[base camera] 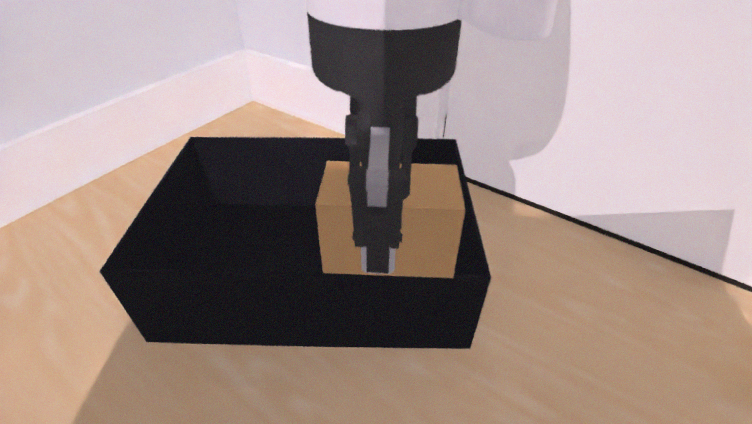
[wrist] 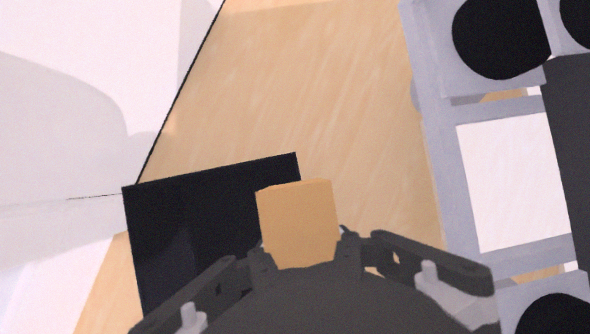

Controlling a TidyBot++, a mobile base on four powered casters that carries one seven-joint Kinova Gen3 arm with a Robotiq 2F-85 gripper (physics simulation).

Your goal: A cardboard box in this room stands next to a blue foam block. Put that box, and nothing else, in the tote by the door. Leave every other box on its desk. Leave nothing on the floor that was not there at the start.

Labels:
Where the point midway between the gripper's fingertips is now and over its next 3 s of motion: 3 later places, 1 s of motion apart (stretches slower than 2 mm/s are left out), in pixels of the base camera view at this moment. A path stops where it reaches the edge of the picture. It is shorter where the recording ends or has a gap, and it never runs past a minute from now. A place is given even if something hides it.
My gripper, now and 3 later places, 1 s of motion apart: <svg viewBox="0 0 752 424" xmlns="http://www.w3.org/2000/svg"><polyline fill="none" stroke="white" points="379,240 380,246 379,237 372,157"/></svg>

